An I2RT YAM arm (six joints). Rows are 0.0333 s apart.
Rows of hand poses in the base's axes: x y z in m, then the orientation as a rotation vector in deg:
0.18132, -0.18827, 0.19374, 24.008, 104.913, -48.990
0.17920, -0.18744, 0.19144, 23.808, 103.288, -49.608
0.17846, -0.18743, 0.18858, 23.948, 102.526, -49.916
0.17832, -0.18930, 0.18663, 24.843, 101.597, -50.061
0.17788, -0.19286, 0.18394, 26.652, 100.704, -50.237
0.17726, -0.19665, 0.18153, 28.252, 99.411, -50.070
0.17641, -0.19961, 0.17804, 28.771, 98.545, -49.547
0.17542, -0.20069, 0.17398, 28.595, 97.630, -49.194
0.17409, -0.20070, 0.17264, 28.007, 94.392, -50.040
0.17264, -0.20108, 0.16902, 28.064, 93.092, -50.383
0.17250, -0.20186, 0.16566, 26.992, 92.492, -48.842
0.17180, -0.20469, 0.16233, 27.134, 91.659, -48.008
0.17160, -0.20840, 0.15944, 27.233, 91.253, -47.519
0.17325, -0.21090, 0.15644, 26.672, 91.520, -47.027
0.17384, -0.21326, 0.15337, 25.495, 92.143, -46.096
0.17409, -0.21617, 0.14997, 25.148, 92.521, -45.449
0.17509, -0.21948, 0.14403, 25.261, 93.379, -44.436
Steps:
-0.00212, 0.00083, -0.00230, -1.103, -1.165, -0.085
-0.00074, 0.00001, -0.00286, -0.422, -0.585, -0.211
-0.00014, -0.00187, -0.00195, -0.045, -0.940, -0.626
-0.00044, -0.00356, -0.00269, 0.385, -1.072, -1.269
-0.00062, -0.00379, -0.00241, 0.317, -1.493, -0.934
-0.00085, -0.00296, -0.00349, 0.175, -1.046, -0.031
-0.00099, -0.00108, -0.00406, -0.281, -0.891, 0.339
-0.00133, -0.00001, -0.00134, -2.141, -2.359, -0.030
-0.00145, -0.00038, -0.00362, -0.713, -1.001, -0.215
-0.00014, -0.00078, -0.00336, 0.002, -0.866, 1.639
-0.00070, -0.00283, -0.00333, 0.177, -1.057, 0.428
-0.00020, -0.00371, -0.00289, 0.148, -0.551, 0.239
0.00165, -0.00250, -0.00300, 0.068, 0.170, 0.662
0.00059, -0.00236, -0.00307, 0.116, 0.455, 1.324
0.00025, -0.00291, -0.00340, 0.317, 0.179, 0.613
0.00100, -0.00331, -0.00594, 0.960, 0.392, 0.525

